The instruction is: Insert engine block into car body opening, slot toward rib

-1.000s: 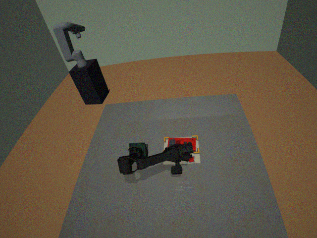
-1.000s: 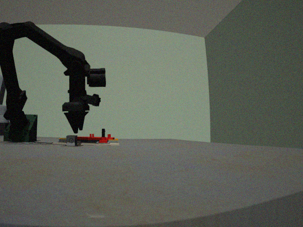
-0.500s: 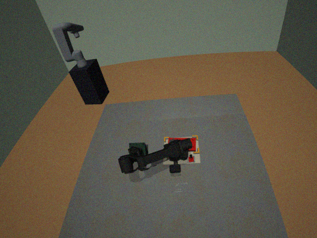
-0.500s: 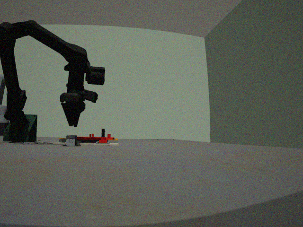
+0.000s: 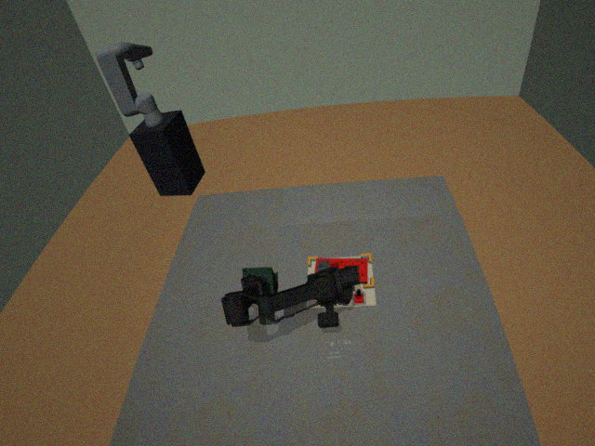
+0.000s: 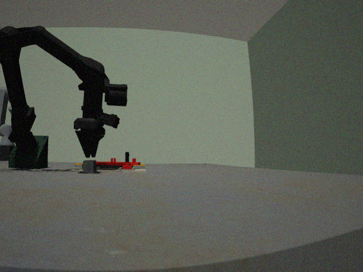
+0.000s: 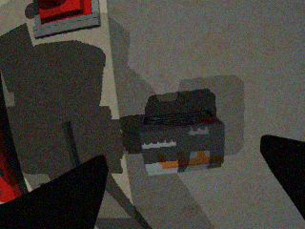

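Now: the engine block 10 mm behind my gripper tip and 30 mm below it.
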